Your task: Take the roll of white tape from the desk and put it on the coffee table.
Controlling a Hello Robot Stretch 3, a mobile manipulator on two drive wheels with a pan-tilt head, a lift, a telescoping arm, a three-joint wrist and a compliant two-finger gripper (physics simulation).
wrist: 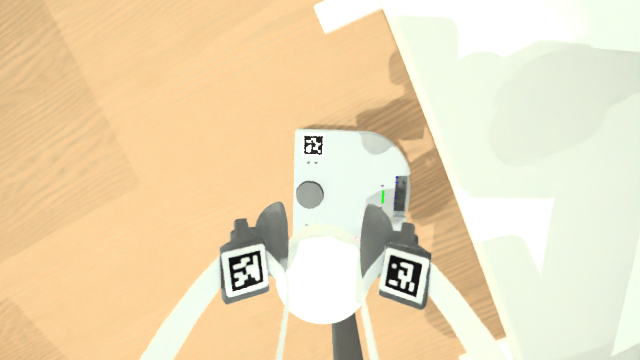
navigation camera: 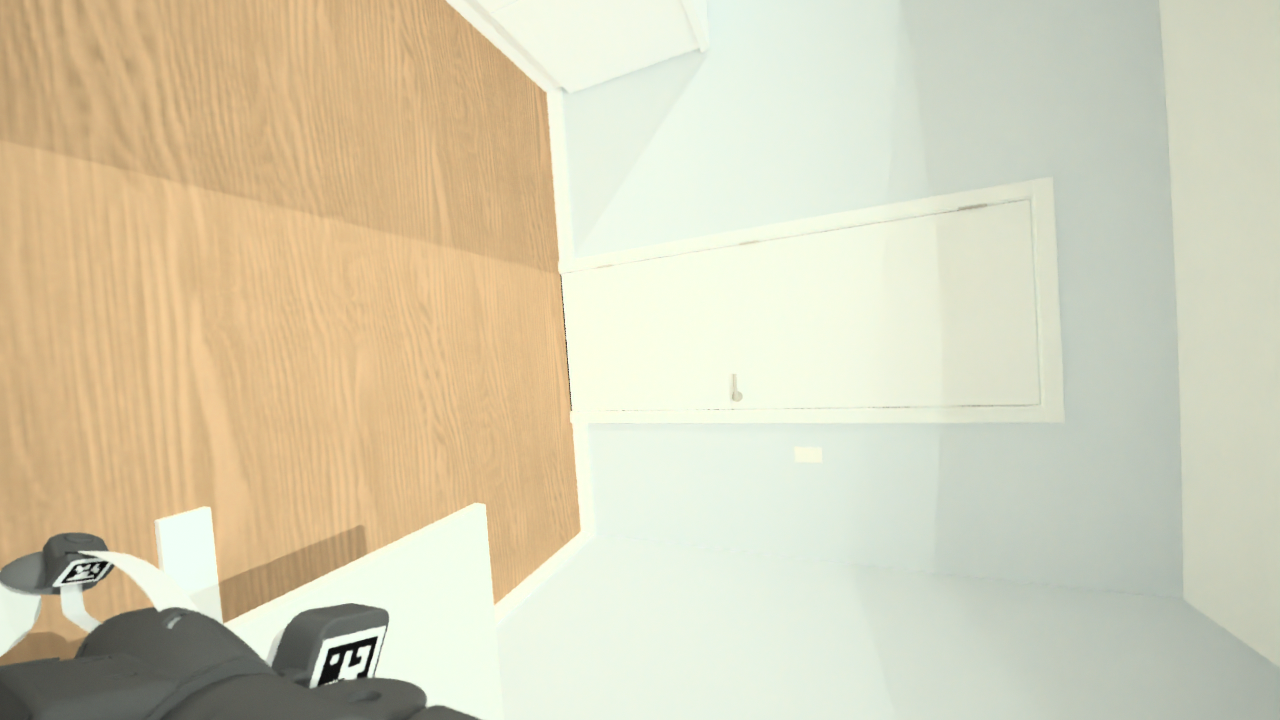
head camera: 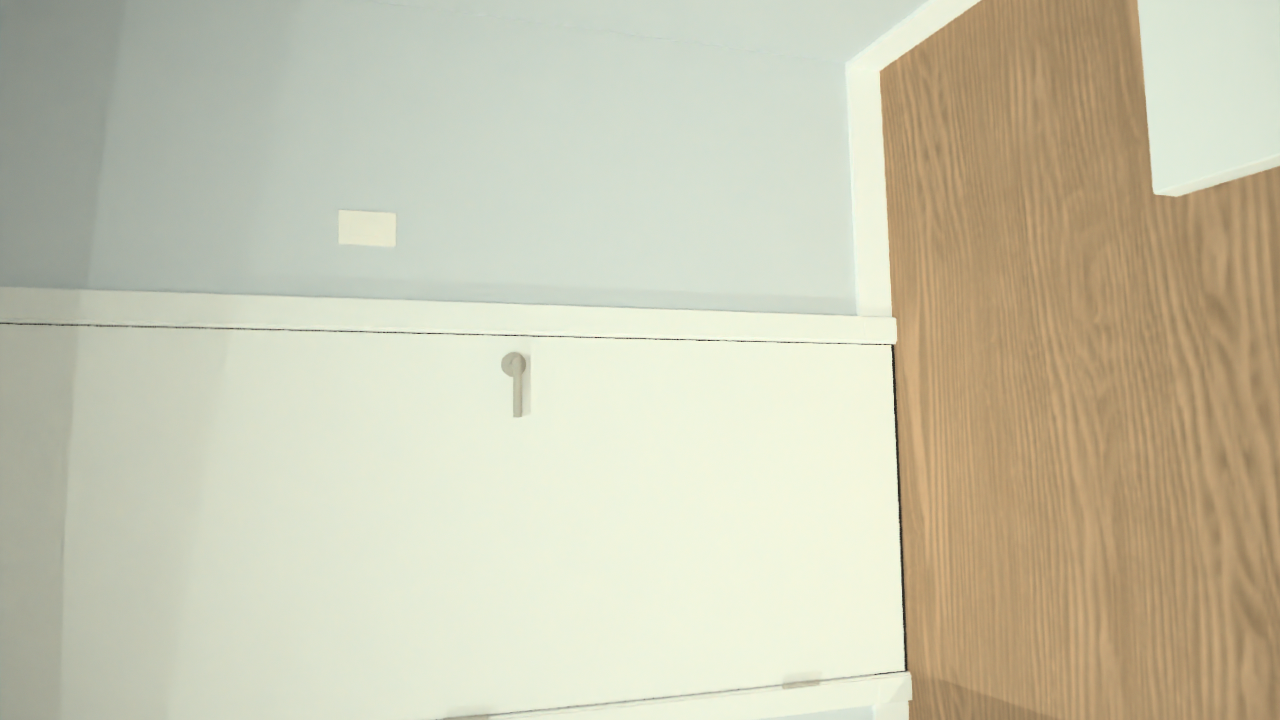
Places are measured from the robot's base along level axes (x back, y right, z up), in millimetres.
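Pixels of known places: gripper, fingertip midpoint: (navigation camera: pixel 19 614).
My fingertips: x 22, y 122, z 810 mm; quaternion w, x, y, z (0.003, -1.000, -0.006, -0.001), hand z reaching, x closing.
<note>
Behind a point stands the place of what it marks.
The roll of white tape (wrist: pixel 324 282) shows as a bright white round shape in the lower middle of the wrist view. My gripper (wrist: pixel 323 228) @[x 22, y 122, z 810 mm] is shut on it, with one dark fingertip pressed against each side. The roll is held up over my own base. In the navigation view, part of the gripper shows at the lower left. A white table (wrist: pixel 430 75) (navigation camera: pixel 420 582) @[x 33, y 499, z 720 mm] stands close beside my base, at the right of the wrist view and the bottom of the navigation view; I cannot tell whether it is the desk or the coffee table.
My base (wrist: pixel 345 160) stands on the wood floor (wrist: pixel 150 125) (navigation camera: pixel 358 358) @[x -456, y 709, z 0 mm] (head camera: pixel 1029 358) @[x -520, y 1445, z 1 mm], near the table's edge. A white table leg (navigation camera: pixel 187 546) (wrist: pixel 345 15) shows beside the top. A closed white door (head camera: pixel 537 537) @[x -1024, y 1701, z 876 mm] (navigation camera: pixel 823 331) @[x -951, y 1737, z 1313 mm] is in the wall. A white slab (head camera: pixel 1217 89) shows at the head view's upper right.
</note>
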